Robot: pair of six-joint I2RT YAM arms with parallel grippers.
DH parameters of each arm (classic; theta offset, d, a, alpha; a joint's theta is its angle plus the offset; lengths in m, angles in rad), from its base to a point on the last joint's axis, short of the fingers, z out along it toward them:
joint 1: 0 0.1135 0.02 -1.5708
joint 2: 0 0 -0.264 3.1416
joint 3: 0.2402 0 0.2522 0
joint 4: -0.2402 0 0.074 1.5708
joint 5: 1.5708 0 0 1.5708
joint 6: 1.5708 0.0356 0 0
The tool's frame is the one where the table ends.
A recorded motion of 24 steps. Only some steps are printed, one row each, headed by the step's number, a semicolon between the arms.
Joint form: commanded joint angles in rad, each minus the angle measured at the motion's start. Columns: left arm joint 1, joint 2, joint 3, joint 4, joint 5, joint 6; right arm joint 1, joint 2, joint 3, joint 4, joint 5, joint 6.
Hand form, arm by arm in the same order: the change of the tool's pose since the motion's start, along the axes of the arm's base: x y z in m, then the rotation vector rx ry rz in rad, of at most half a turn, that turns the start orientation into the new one. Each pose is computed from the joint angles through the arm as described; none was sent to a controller.
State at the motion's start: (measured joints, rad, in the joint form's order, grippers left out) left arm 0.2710 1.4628 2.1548 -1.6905 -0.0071 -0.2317; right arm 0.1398 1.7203 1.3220 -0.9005 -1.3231 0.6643
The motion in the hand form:
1: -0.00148 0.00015 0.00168 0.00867 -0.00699 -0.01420; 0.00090 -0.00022 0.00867 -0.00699 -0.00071 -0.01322
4: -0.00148 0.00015 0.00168 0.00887 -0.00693 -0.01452; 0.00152 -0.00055 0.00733 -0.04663 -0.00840 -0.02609
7: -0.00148 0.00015 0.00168 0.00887 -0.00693 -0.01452; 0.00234 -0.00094 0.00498 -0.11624 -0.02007 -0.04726
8: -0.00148 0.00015 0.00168 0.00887 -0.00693 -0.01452; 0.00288 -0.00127 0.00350 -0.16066 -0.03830 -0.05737
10: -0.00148 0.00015 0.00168 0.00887 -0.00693 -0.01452; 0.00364 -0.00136 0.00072 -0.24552 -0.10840 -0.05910
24: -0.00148 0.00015 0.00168 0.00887 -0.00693 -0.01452; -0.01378 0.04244 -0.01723 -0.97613 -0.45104 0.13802
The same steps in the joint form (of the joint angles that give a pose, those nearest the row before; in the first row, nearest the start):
1: 0.0035 -0.0023 0.0057 0.0011 0.0042 0.0183; -0.0008 -0.0130 0.0175 0.0076 0.0103 0.0397
4: 0.0035 -0.0023 0.0057 0.0011 0.0042 0.0187; -0.0008 -0.0130 0.0175 0.0092 0.0526 0.0393
7: 0.0035 -0.0023 0.0057 0.0011 0.0042 0.0187; 0.0004 -0.0130 0.0176 0.0095 0.1266 0.0381
8: 0.0035 -0.0023 0.0057 0.0011 0.0042 0.0187; 0.0011 -0.0130 0.0176 0.0099 0.1743 0.0263
10: 0.0035 -0.0023 0.0057 0.0011 0.0042 0.0187; 0.0049 -0.0130 0.0176 0.0095 0.2659 -0.0351
24: 0.0035 -0.0023 0.0057 0.0011 0.0042 0.0187; 0.2087 -0.0130 0.0176 -0.0595 1.0422 -0.3029

